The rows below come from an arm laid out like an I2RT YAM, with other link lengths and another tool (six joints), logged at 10 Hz.
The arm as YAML. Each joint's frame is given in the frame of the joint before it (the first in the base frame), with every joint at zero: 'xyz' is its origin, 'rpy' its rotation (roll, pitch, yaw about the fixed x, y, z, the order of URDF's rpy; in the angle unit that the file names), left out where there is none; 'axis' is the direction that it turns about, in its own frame. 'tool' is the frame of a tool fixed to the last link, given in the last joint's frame.
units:
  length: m
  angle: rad
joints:
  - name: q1
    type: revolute
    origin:
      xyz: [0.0, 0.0, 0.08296]
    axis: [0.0, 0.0, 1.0]
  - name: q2
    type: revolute
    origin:
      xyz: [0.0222, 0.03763, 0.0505]
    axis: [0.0, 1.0, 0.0]
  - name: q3
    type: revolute
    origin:
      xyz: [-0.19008, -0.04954, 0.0]
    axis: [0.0, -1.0, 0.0]
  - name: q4
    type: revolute
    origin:
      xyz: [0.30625, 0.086, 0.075]
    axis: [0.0, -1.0, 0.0]
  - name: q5
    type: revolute
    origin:
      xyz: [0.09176, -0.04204, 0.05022]
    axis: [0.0, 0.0, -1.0]
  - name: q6
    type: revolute
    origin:
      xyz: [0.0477, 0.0, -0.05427]
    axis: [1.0, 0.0, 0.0]
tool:
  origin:
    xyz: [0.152, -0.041, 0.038]
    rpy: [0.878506, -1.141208, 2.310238]
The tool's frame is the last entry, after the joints.
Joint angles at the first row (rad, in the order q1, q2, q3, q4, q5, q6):
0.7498 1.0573 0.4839 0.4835 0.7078 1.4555
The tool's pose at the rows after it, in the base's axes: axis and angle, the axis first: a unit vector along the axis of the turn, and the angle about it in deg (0 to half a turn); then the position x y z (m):
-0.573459 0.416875 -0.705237 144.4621 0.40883 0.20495 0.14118
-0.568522 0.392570 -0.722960 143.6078 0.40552 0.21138 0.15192
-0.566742 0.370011 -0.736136 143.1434 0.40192 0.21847 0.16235
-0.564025 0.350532 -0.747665 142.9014 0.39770 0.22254 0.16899
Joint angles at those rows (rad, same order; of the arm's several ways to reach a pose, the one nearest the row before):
0.7555 1.0573 0.4812 0.5060 0.7094 1.4227
0.7757 1.0572 0.4656 0.5785 0.7101 1.3502
0.7963 1.0572 0.4629 0.6204 0.7105 1.2892
0.8124 1.0523 0.4488 0.6635 0.7105 1.2350

